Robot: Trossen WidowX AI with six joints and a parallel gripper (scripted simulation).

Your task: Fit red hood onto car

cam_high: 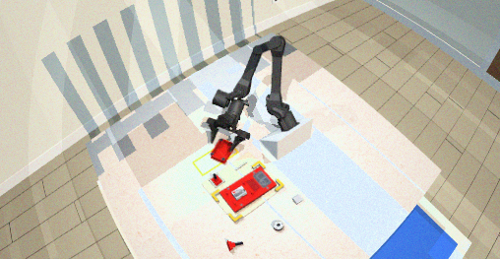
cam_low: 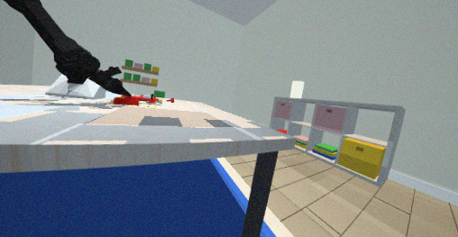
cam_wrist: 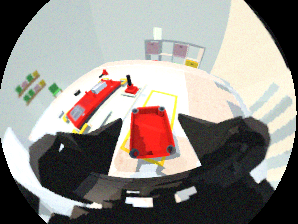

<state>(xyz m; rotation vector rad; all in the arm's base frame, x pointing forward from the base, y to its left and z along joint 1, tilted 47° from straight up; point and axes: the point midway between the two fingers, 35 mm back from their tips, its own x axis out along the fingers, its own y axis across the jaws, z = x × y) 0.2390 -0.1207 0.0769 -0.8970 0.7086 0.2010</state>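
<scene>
My gripper tip is now 40 mm above the red hood and 10 mm past it.
</scene>
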